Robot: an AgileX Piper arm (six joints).
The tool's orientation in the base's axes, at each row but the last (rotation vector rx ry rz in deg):
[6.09, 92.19, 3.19]
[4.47, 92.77, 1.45]
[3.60, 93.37, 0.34]
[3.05, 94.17, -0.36]
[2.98, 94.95, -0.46]
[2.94, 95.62, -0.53]
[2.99, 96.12, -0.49]
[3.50, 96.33, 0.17]
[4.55, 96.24, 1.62]
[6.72, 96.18, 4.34]
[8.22, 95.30, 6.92]
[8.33, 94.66, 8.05]
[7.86, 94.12, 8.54]
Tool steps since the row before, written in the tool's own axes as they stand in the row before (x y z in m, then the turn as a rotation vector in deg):
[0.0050, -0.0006, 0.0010, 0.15, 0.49, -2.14]
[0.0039, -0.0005, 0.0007, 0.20, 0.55, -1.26]
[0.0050, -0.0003, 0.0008, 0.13, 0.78, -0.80]
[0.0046, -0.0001, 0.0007, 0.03, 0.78, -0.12]
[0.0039, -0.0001, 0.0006, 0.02, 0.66, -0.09]
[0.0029, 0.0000, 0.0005, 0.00, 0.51, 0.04]
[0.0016, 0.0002, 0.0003, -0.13, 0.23, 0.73]
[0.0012, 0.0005, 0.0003, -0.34, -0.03, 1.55]
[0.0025, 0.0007, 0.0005, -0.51, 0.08, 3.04]
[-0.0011, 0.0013, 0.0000, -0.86, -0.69, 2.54]
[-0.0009, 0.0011, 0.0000, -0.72, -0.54, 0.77]
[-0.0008, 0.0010, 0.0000, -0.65, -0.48, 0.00]
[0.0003, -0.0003, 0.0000, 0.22, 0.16, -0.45]
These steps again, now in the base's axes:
[0.0008, -0.0001, -0.0051, -2.13, 0.57, -0.01]
[0.0005, -0.0003, -0.0040, -1.25, 0.60, -0.10]
[0.0005, -0.0001, -0.0050, -0.78, 0.81, -0.05]
[0.0004, 0.0000, -0.0046, -0.09, 0.78, 0.00]
[0.0003, 0.0000, -0.0039, -0.07, 0.66, 0.01]
[0.0002, 0.0001, -0.0029, 0.06, 0.51, 0.01]
[0.0001, 0.0002, -0.0016, 0.75, 0.20, 0.06]
[0.0002, 0.0005, -0.0012, 1.58, -0.10, 0.16]
[0.0003, 0.0009, -0.0025, 3.08, -0.04, 0.18]
[0.0002, 0.0012, 0.0012, 2.59, -0.84, 0.48]
[0.0001, 0.0009, 0.0011, 0.82, -0.66, 0.54]
[0.0001, 0.0008, 0.0010, 0.05, -0.59, 0.55]
[0.0000, -0.0002, -0.0003, -0.47, 0.19, -0.15]

